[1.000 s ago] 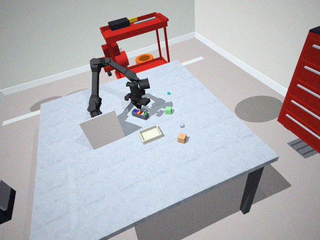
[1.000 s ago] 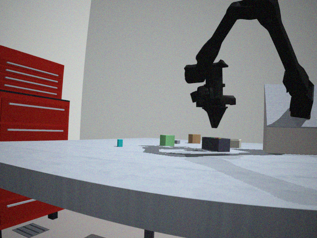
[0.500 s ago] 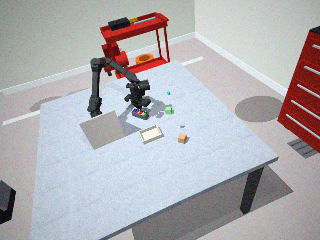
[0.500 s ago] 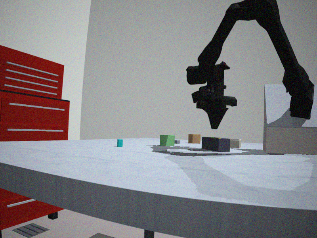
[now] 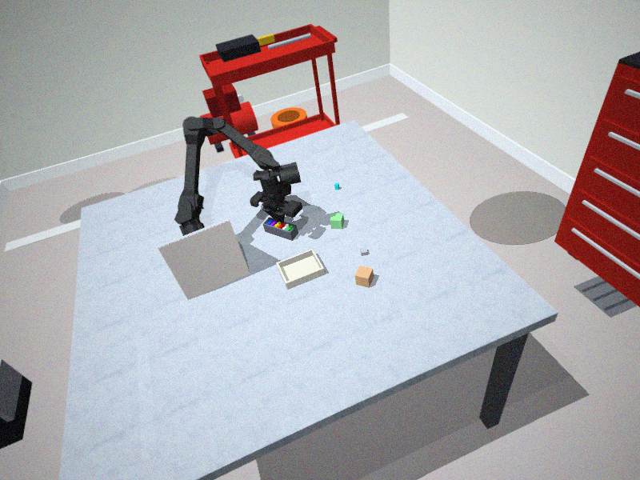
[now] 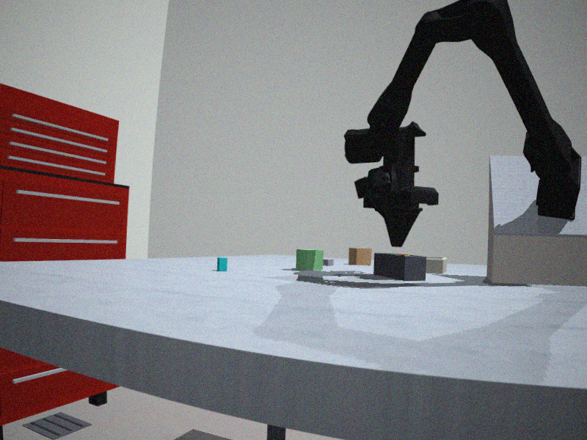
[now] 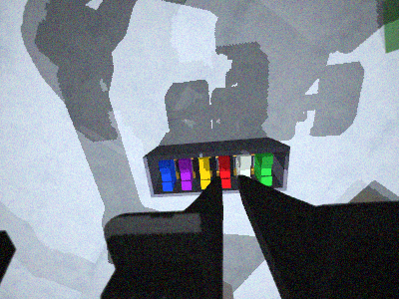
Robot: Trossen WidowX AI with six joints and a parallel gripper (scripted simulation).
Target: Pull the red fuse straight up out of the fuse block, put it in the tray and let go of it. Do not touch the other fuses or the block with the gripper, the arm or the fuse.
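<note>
My gripper tip is 3 cm above the red fuse. The rest, counted from my gripper tip: green fuse 2 cm ahead, 3 cm to the right, 3 cm below; then white fuse 1 cm ahead, 1 cm to the right, 3 cm below; then yellow fuse 1 cm behind, 1 cm to the left, 3 cm below.
</note>
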